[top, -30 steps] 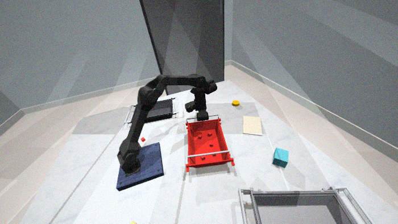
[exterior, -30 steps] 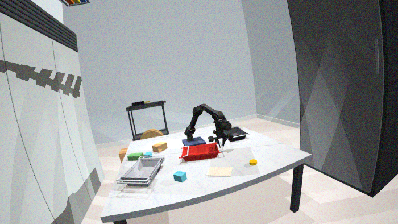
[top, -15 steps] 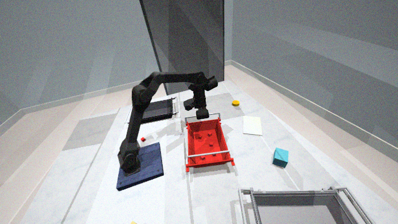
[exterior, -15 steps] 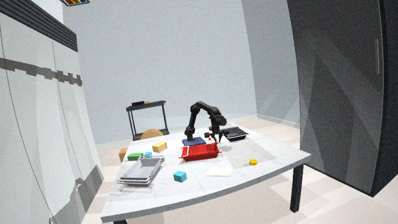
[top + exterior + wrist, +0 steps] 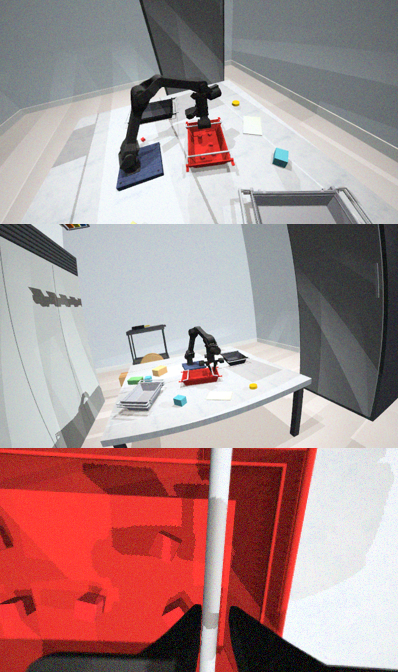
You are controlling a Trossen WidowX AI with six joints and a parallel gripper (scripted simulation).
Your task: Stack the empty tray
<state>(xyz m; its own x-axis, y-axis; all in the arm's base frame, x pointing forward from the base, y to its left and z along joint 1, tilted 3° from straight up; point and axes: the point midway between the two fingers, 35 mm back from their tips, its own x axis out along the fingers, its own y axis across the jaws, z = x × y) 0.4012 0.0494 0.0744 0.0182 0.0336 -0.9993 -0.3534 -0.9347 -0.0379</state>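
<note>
Now: the black tray 23 cm behind my gripper tip, 34 cm to the left of it and 1 cm below it. From my gripper tip the other things lie so: yellow disc: 32 cm ahead, 14 cm to the left, 4 cm below; then cream sheet: 27 cm ahead, 9 cm to the right, 5 cm below.
</note>
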